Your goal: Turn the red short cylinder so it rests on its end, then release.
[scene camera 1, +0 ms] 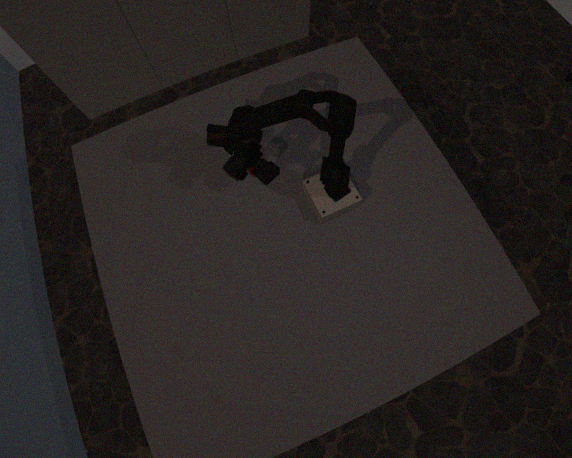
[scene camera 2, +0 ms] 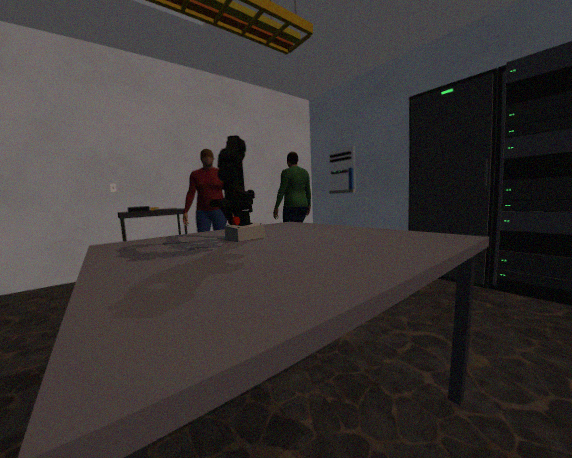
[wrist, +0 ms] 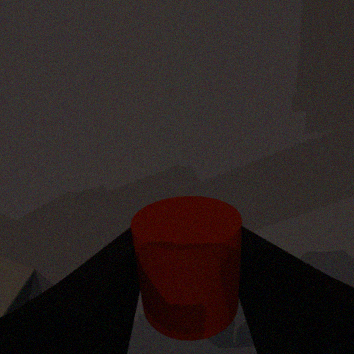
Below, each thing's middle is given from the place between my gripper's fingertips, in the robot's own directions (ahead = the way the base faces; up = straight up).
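There is a red short cylinder [wrist: 187, 249] here, and my hand is 1 cm below it.
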